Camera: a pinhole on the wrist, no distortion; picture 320 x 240 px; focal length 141.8 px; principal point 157.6 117.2 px. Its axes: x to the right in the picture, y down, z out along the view. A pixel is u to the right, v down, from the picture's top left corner.
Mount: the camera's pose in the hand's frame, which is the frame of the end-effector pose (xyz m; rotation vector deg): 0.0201 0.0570 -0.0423 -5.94 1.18 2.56
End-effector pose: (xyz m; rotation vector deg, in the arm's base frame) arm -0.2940 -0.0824 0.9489 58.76 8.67 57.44
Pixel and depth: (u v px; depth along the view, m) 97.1 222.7 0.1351
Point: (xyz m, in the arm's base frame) -0.3773 -0.1423 1.1111
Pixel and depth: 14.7 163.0 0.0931
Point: -0.3671 -0.1566 1.0232
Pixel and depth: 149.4 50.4 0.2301
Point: -0.1619 -0.2012 1.0419
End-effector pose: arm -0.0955 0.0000 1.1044 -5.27 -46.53 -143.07
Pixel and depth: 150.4 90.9 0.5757
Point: -0.1450 0.2977 1.5545
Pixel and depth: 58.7 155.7 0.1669
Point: 0.0320 0.0324 1.2445
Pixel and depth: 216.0 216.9 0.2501
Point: -0.0881 -0.1295 1.4219
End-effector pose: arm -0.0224 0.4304 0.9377 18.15 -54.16 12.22
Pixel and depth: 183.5 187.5 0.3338
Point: -0.2645 0.5783 1.1953
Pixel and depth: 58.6 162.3 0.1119
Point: -0.1378 0.4980 0.9444
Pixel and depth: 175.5 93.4 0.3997
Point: -0.2610 0.3366 1.2065
